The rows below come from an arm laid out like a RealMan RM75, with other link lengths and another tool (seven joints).
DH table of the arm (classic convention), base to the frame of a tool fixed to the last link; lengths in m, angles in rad. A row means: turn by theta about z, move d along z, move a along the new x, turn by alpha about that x. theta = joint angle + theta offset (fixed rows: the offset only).
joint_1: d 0.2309; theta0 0; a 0; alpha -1.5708
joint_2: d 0; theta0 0; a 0; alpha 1.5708
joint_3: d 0.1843; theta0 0; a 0; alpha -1.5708
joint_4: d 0; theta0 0; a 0; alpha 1.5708
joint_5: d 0.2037; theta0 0; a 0; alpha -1.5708
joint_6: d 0; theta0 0; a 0; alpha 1.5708
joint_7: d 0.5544; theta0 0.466; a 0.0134; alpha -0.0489
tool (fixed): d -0.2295; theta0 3.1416; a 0; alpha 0
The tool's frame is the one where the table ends.
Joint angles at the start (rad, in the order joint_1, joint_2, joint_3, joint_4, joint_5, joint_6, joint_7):
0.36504, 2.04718, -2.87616, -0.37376, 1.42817, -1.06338, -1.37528
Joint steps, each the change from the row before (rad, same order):
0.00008, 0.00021, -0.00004, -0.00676, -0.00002, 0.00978, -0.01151
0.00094, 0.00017, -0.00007, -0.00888, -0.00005, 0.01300, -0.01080
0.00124, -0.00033, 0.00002, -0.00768, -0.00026, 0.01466, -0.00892
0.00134, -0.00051, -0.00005, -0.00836, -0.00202, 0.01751, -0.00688
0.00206, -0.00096, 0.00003, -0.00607, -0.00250, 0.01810, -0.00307
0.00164, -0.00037, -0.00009, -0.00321, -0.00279, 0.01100, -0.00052
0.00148, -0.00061, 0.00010, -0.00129, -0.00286, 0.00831, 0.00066
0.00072, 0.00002, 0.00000, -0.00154, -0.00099, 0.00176, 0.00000
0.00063, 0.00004, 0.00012, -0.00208, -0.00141, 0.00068, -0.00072
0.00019, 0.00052, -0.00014, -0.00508, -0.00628, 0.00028, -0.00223
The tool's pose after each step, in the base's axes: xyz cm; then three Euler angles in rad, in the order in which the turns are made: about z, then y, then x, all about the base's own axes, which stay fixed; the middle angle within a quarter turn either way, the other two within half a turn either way. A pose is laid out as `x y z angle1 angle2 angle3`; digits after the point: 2 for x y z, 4 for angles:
28.13 44.34 -7.29 3.0510 -0.0037 -1.8669
28.08 44.28 -7.78 3.0478 0.0001 -1.8787
28.11 44.21 -8.27 3.0449 0.0051 -1.8914
28.13 44.11 -8.86 3.0434 0.0103 -1.9075
28.21 44.03 -9.41 3.0430 0.0159 -1.9235
28.22 43.97 -9.77 3.0430 0.0183 -1.9341
28.25 43.94 -10.01 3.0423 0.0202 -1.9419
28.19 43.94 -10.10 3.0428 0.0192 -1.9442
28.08 43.94 -10.18 3.0428 0.0171 -1.9459
27.76 43.90 -10.42 3.0412 0.0104 -1.9511

